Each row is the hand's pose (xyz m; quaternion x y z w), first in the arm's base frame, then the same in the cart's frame.
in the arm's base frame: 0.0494 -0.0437 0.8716 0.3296 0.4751 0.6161 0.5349
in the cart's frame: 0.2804 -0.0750 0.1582 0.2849 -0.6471 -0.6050 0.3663
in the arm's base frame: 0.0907 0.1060 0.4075 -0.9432 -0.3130 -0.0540 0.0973
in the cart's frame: 0.2088 -0.3183 -0.2603 0.1088 0.9626 -0.2480 0.0029
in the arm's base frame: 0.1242 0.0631 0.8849 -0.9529 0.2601 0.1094 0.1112
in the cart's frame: 0.1503 -0.0905 0.1587 0.6054 0.7223 -0.2437 0.2288
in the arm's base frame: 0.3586 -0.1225 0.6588 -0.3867 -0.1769 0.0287 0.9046
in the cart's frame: 0.1670 0.1012 -0.1631 -0.1172 -0.2808 0.9049 0.2977
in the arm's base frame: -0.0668 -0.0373 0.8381 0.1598 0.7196 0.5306 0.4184
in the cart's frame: 0.3565 -0.1682 0.1714 0.5665 -0.5609 -0.4567 0.3948
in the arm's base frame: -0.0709 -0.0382 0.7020 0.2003 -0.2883 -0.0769 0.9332
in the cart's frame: 0.3794 -0.2210 0.0480 0.1925 0.1918 0.8200 0.5037
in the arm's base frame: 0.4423 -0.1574 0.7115 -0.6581 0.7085 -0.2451 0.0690
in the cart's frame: 0.1306 0.1988 -0.1509 -0.9385 -0.3394 -0.0394 0.0501
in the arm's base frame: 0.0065 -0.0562 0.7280 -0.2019 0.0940 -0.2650 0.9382
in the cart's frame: 0.3384 -0.1485 0.0405 -0.3357 -0.0462 0.7548 0.5616
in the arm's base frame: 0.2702 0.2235 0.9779 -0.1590 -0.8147 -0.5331 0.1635
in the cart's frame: -0.0777 -0.0643 0.2139 0.5687 -0.5132 0.0782 0.6381
